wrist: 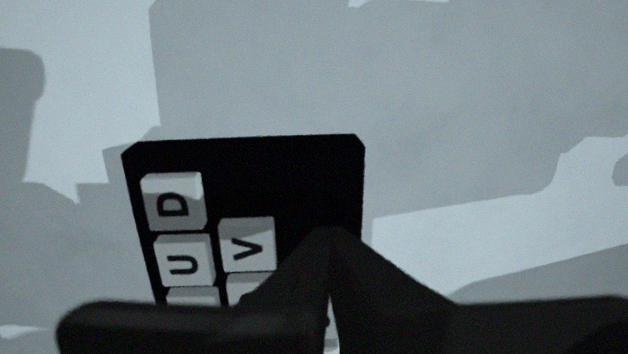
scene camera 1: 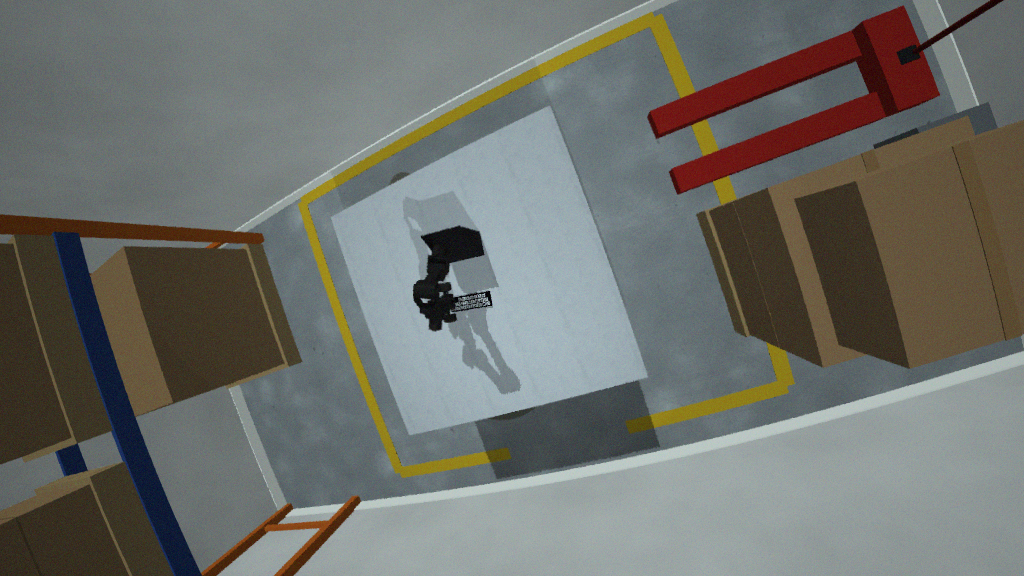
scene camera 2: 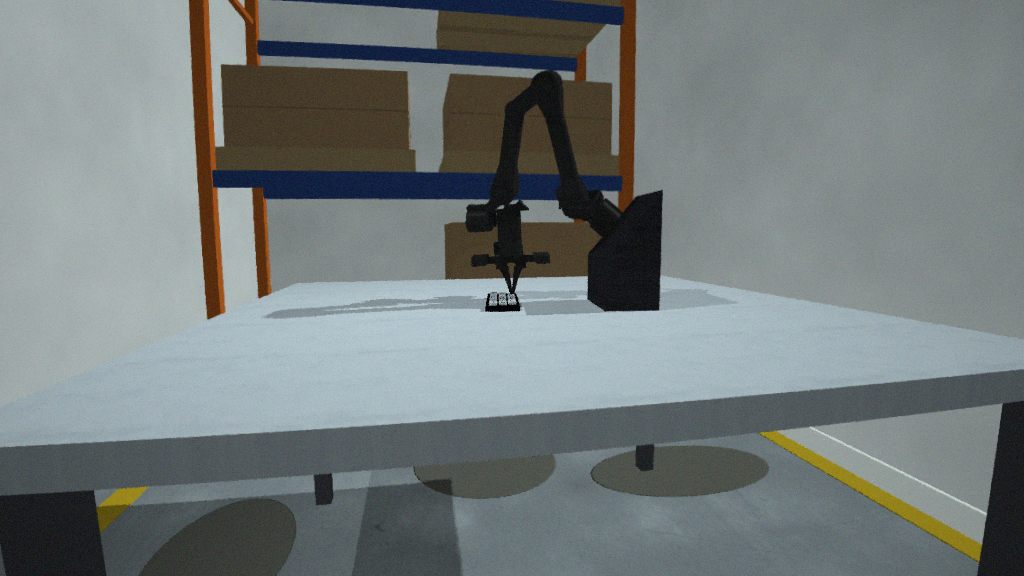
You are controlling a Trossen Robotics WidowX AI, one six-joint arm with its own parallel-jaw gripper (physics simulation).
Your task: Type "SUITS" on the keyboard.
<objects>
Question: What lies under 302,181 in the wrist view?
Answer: A black keyboard.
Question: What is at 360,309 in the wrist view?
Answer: The gripper.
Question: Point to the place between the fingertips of the gripper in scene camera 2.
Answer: At 512,294
</objects>
